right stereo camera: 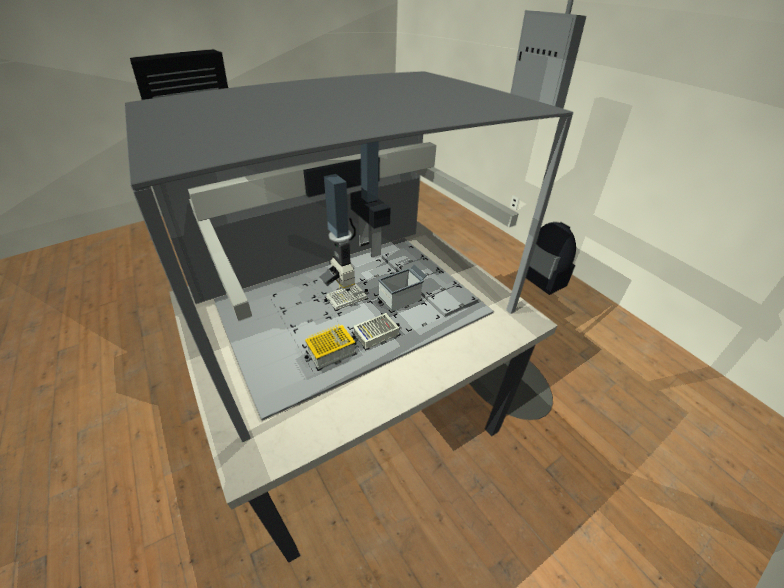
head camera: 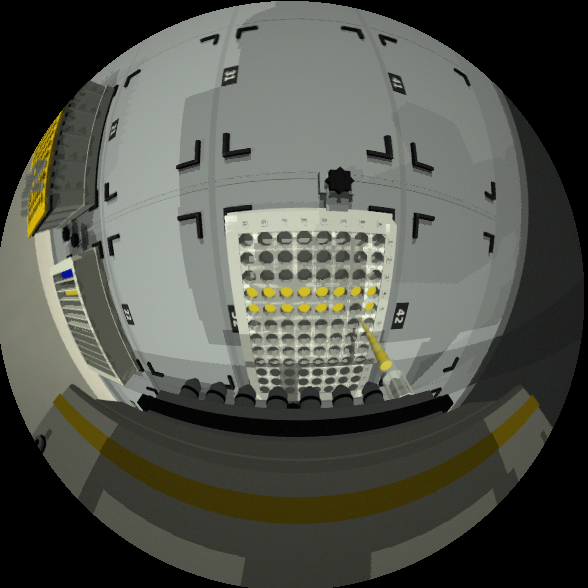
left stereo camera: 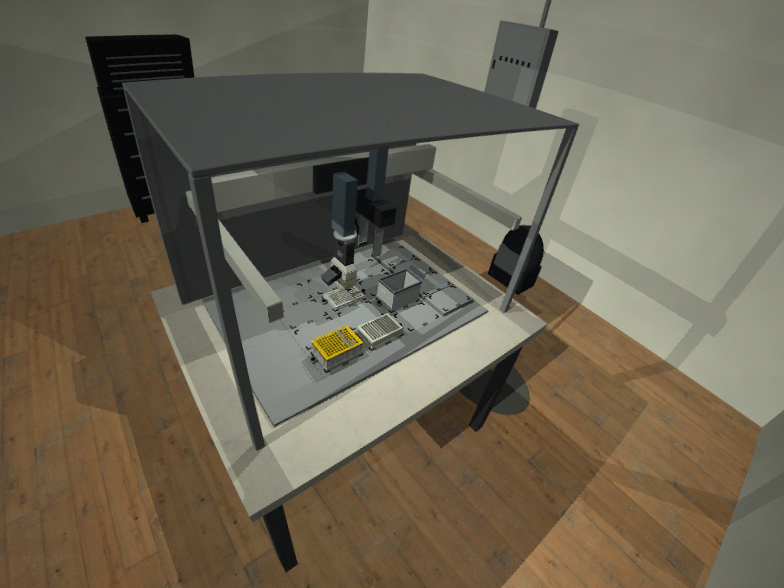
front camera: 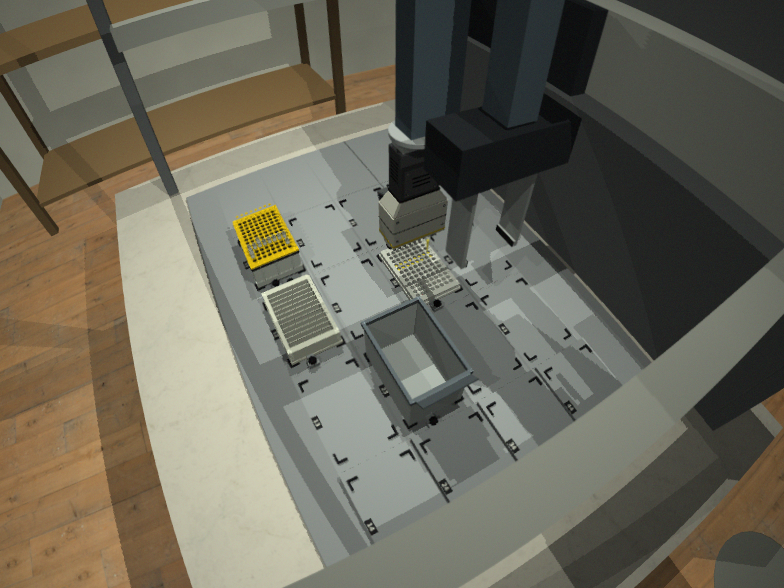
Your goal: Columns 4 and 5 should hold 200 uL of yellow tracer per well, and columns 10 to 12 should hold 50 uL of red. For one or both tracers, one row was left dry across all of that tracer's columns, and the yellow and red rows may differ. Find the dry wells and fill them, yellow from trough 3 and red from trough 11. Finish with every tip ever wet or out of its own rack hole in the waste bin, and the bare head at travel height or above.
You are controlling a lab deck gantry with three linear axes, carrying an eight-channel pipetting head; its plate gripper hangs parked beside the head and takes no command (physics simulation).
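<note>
The white well plate (front camera: 450, 284) (head camera: 234, 263) lies below the pipetting head (front camera: 412, 218) (left stereo camera: 345, 270) (right stereo camera: 342, 272). In the head view, column 4 shows yellow in all its wells; column 5 shows yellow except in well B5 (head camera: 355, 307), which looks dark. No red is discernible in columns 10 to 12. One tip (front camera: 428, 244) (head camera: 374, 344) with yellow liquid hangs from the end channel, its point beside B5 in the head view; its height is unclear. The other channels are bare. The parked plate gripper (front camera: 485, 249) is open and empty, behind and right of the head.
The yellow tip rack (front camera: 273, 258) (head camera: 32, 224) holds some clear tips. The trough carrier (front camera: 316, 350) (head camera: 112, 340) stands beside it, with blue and yellow troughs visible. The grey waste bin (front camera: 446, 388) (left stereo camera: 390, 295) stands in front of the plate.
</note>
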